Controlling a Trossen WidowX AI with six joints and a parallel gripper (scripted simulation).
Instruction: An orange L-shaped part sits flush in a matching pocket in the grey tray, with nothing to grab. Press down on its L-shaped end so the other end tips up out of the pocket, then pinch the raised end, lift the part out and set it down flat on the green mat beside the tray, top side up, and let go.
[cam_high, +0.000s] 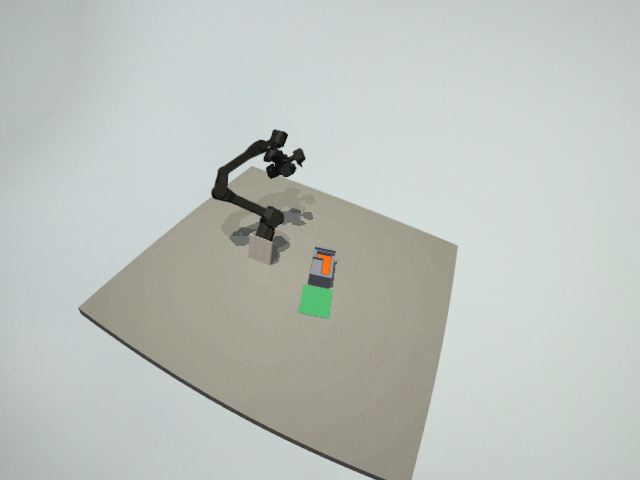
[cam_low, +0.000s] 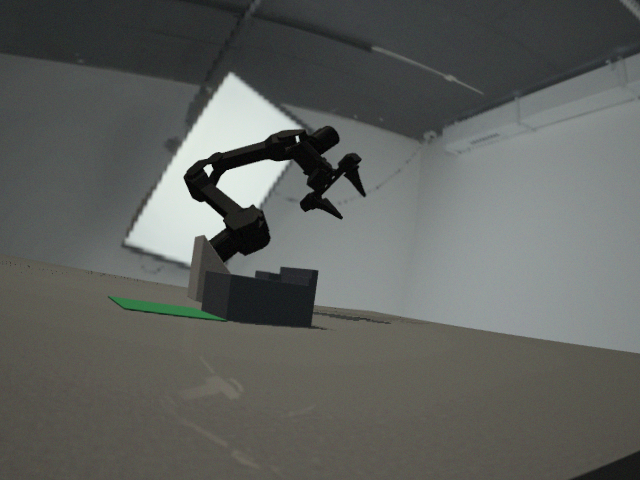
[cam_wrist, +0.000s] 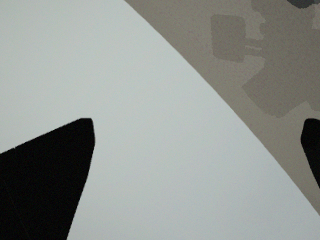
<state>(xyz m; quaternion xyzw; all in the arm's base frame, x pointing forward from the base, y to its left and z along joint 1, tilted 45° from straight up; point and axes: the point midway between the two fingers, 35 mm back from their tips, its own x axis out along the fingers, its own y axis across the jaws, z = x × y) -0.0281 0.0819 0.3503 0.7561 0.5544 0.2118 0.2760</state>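
Right now the orange L-shaped part is 290 mm ahead of my gripper tip, 290 mm to the right of it and 210 mm below it. Round my gripper tip: green mat (330 mm ahead, 450 mm to the right, 280 mm below).
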